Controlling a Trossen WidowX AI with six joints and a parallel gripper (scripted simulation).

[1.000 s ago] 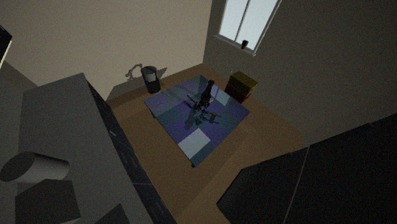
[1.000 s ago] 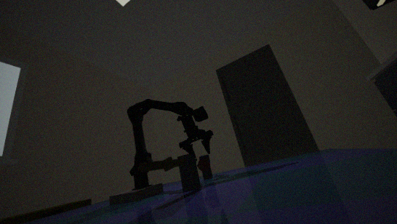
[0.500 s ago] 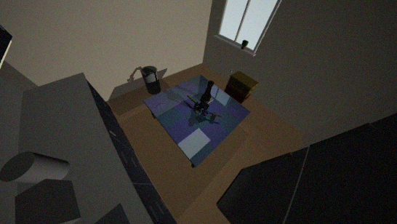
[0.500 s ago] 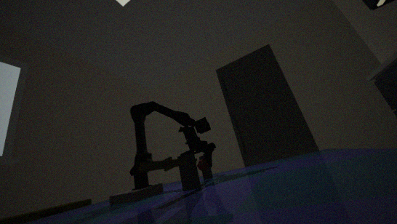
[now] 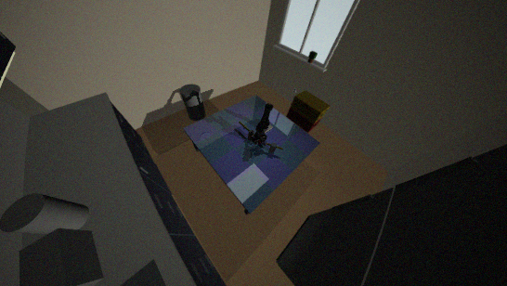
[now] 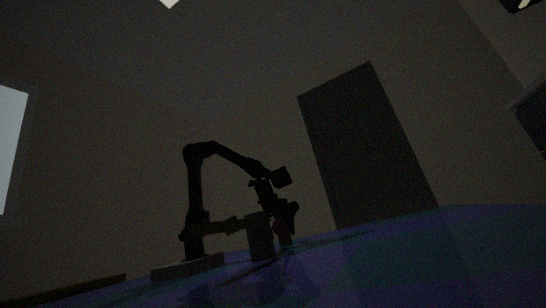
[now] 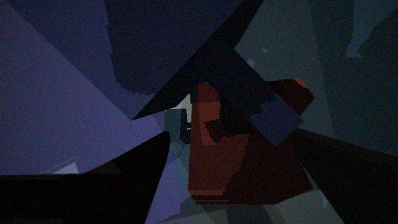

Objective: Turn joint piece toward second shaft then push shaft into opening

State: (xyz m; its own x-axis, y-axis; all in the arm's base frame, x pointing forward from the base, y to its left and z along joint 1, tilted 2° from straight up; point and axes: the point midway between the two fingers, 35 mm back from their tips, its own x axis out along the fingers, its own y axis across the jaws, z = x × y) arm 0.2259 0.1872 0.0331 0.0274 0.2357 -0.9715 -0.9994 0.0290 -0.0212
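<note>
Now: the red joint piece 40 mm above my gripper tip.
</note>
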